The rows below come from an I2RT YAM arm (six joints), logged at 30 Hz.
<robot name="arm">
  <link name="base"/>
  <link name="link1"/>
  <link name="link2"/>
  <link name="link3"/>
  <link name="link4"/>
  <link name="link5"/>
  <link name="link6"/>
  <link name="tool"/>
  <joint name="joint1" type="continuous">
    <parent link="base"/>
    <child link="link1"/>
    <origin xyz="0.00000 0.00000 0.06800" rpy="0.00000 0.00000 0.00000"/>
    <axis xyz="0 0 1"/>
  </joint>
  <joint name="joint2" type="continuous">
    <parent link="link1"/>
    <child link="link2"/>
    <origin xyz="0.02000 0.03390 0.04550" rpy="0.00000 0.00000 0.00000"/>
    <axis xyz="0 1 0"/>
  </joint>
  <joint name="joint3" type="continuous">
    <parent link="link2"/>
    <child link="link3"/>
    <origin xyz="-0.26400 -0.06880 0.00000" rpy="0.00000 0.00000 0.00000"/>
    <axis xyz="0 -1 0"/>
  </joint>
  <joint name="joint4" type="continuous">
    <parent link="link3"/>
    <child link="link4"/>
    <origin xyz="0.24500 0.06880 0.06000" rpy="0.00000 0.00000 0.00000"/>
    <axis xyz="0 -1 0"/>
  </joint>
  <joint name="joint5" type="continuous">
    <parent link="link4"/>
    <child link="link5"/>
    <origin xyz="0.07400 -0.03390 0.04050" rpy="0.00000 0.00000 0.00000"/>
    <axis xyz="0 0 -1"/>
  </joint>
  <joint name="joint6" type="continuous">
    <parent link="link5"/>
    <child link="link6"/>
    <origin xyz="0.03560 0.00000 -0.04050" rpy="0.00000 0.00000 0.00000"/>
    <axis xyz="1 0 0"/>
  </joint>
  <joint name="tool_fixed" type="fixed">
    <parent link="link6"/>
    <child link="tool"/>
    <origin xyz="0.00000 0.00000 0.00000" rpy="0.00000 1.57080 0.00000"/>
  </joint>
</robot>
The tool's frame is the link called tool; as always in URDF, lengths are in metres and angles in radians. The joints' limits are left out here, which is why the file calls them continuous.
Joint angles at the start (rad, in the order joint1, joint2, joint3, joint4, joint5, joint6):
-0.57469 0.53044 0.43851 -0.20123 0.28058 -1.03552
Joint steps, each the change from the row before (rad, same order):
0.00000 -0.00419 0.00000 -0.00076 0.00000 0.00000
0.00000 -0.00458 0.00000 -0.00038 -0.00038 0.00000
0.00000 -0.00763 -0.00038 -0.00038 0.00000 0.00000
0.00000 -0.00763 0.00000 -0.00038 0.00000 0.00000
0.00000 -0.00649 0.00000 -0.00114 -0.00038 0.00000
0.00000 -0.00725 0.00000 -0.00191 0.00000 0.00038
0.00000 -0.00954 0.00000 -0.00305 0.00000 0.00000
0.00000 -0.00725 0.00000 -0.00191 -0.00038 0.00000
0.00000 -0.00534 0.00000 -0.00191 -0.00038 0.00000
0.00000 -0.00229 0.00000 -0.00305 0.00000 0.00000
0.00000 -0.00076 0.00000 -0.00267 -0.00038 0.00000
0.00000 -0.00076 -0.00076 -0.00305 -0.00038 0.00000
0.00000 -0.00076 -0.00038 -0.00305 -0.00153 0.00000
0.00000 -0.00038 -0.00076 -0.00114 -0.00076 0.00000
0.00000 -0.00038 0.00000 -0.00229 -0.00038 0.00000
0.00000 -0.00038 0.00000 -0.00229 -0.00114 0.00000
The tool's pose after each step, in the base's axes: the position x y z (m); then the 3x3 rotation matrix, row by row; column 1 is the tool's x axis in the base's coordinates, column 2 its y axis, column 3 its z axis. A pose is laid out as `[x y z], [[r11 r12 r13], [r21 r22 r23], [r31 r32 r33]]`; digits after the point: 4 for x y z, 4 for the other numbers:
[0.1161 -0.0869 0.2535], [[-0.7632 0.1738 0.6224], [-0.4904 0.4714 -0.7330], [-0.4208 -0.8646 -0.2745]]
[0.1156 -0.0866 0.2540], [[-0.7615 0.1767 0.6236], [-0.4916 0.4696 -0.7334], [-0.4224 -0.8650 -0.2707]]
[0.1147 -0.0860 0.2548], [[-0.7590 0.1817 0.6252], [-0.4932 0.4663 -0.7343], [-0.4250 -0.8657 -0.2643]]
[0.1138 -0.0854 0.2557], [[-0.7564 0.1870 0.6268], [-0.4949 0.4629 -0.7354], [-0.4276 -0.8665 -0.2576]]
[0.1130 -0.0849 0.2564], [[-0.7543 0.1907 0.6282], [-0.4964 0.4605 -0.7359], [-0.4297 -0.8669 -0.2527]]
[0.1120 -0.0843 0.2570], [[-0.7523 0.1949 0.6293], [-0.4975 0.4582 -0.7366], [-0.4319 -0.8672 -0.2478]]
[0.1108 -0.0835 0.2578], [[-0.7499 0.1996 0.6307], [-0.4990 0.4552 -0.7375], [-0.4343 -0.8677 -0.2417]]
[0.1099 -0.0829 0.2585], [[-0.7478 0.2034 0.6320], [-0.5005 0.4528 -0.7379], [-0.4363 -0.8681 -0.2368]]
[0.1092 -0.0824 0.2589], [[-0.7463 0.2058 0.6330], [-0.5016 0.4513 -0.7381], [-0.4375 -0.8683 -0.2336]]
[0.1089 -0.0822 0.2589], [[-0.7466 0.2052 0.6328], [-0.5014 0.4517 -0.7380], [-0.4373 -0.8683 -0.2343]]
[0.1087 -0.0821 0.2587], [[-0.7471 0.2037 0.6327], [-0.5012 0.4527 -0.7375], [-0.4367 -0.8681 -0.2361]]
[0.1086 -0.0820 0.2582], [[-0.7480 0.2014 0.6324], [-0.5007 0.4543 -0.7369], [-0.4357 -0.8678 -0.2390]]
[0.1085 -0.0819 0.2578], [[-0.7481 0.1989 0.6330], [-0.5010 0.4561 -0.7355], [-0.4350 -0.8674 -0.2416]]
[0.1085 -0.0818 0.2575], [[-0.7483 0.1976 0.6333], [-0.5011 0.4571 -0.7348], [-0.4347 -0.8672 -0.2430]]
[0.1084 -0.0817 0.2573], [[-0.7488 0.1961 0.6332], [-0.5009 0.4582 -0.7343], [-0.4341 -0.8670 -0.2448]]
[0.1083 -0.0816 0.2571], [[-0.7489 0.1943 0.6336], [-0.5012 0.4595 -0.7333], [-0.4336 -0.8667 -0.2467]]

